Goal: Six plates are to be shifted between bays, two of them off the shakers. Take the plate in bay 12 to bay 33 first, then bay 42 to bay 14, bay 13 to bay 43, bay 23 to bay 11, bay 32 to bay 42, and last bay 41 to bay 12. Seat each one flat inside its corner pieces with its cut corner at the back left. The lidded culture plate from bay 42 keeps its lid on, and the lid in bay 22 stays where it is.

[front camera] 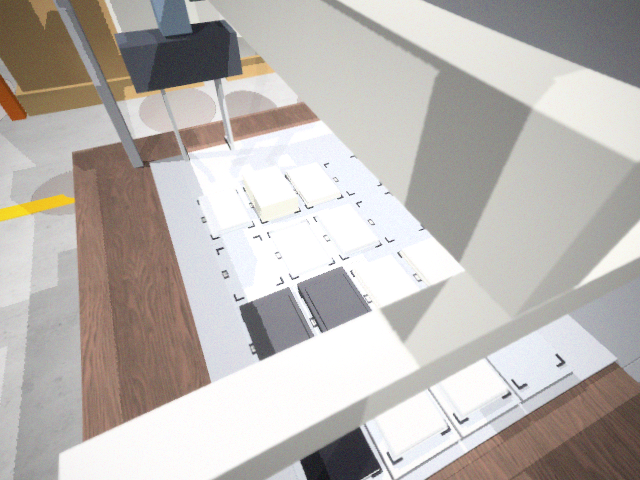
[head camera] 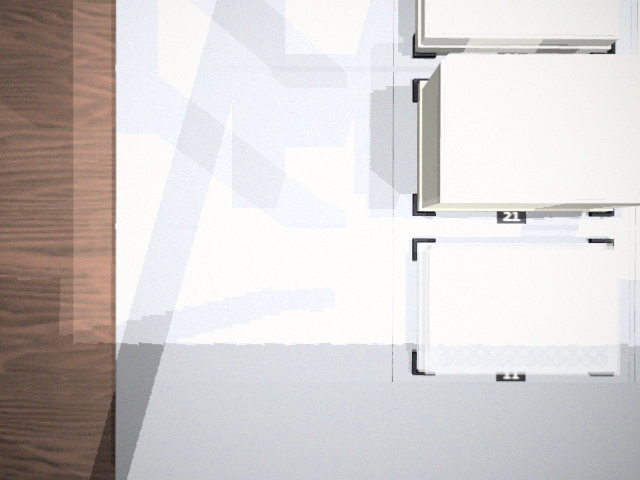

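Seen in the pictures: gripper, fingertip midpoint: (front camera: pixel 208 150); robot's base, origin of the base link: (front camera: pixel 198 201) (head camera: pixel 416 369).
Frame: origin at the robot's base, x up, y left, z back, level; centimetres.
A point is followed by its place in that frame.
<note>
A dark gripper block hangs over the back left of the deck in the front view; its gripper (front camera: pixel 208 152) @(x 16.0, y 4.3, z -6.4 cm) has two thin jaws far apart with nothing between them. It is open and does not show in the head view. A white plate (front camera: pixel 224 211) @(x 1.4, y 4.2, z -7.4 cm) (head camera: pixel 516 304) @(x 1.4, y 4.7, z -6.0 cm) lies flat within the corner pieces of bay 11. Bay 12 (front camera: pixel 247 260) @(x 0.0, y 4.5, z -21.4 cm) is bare. A white plate (front camera: pixel 347 227) @(x 1.4, y 25.7, z -23.2 cm) lies in bay 32. Plates show in bay 33 (front camera: pixel 385 279) @(x 1.4, y 25.4, z -37.8 cm) and bay 43 (front camera: pixel 431 258) @(x 1.4, y 36.0, z -37.4 cm). The dark tops of bay 13 (front camera: pixel 279 322) @(x 2.4, y 4.8, z -38.0 cm) and bay 23 (front camera: pixel 336 299) @(x 2.4, y 15.1, z -38.2 cm) are bare. Bays 41 and 42 look bare. Bay 14 is hidden.
A tall cream block (front camera: pixel 269 193) @(x 4.2, y 14.1, z -9.1 cm) (head camera: pixel 537 129) @(x 4.2, y 15.0, z -5.5 cm) stands in bay 21, close beside the bay 11 plate. A plate (front camera: pixel 312 183) @(x 1.6, y 25.2, z -7.0 cm) (head camera: pixel 516 18) @(x 1.6, y 22.8, z -5.8 cm) lies in bay 31, and the flat lid (front camera: pixel 301 248) @(x 0.8, y 15.0, z -23.8 cm) in bay 22. A broad white beam (front camera: pixel 232 392) @(x 40.0, y -3.0, z -61.3 cm) crosses the front view and hides several bays.
</note>
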